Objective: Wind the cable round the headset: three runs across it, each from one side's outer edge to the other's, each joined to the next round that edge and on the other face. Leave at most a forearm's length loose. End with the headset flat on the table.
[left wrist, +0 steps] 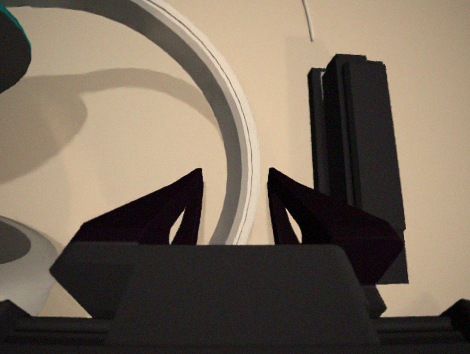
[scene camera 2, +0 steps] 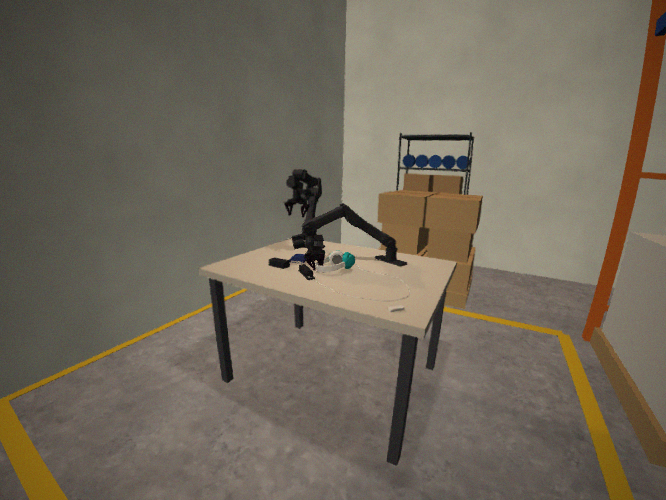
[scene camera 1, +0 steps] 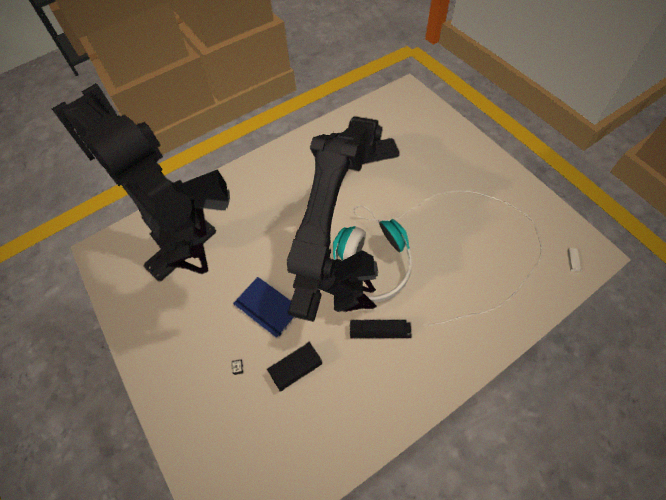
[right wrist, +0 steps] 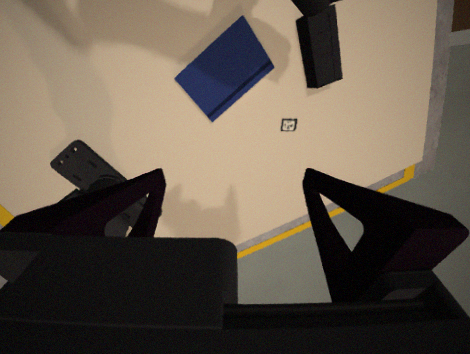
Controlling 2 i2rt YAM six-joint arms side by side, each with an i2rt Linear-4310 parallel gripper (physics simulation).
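The headset has teal-and-white ear cups and a white headband, and rests on the table. Its thin white cable makes a small loop by the cups, then a wide arc on the table to an end near a black case. No run of cable shows across the headset, though the left arm hides part of it. My left gripper is partly open, with the headband between its fingers and gaps on both sides. My right gripper is wide open and empty, high above the table.
The long black case lies close beside the left gripper. A blue wallet-like item, a black block and a small square tag lie nearby. A small white stick lies near a table corner.
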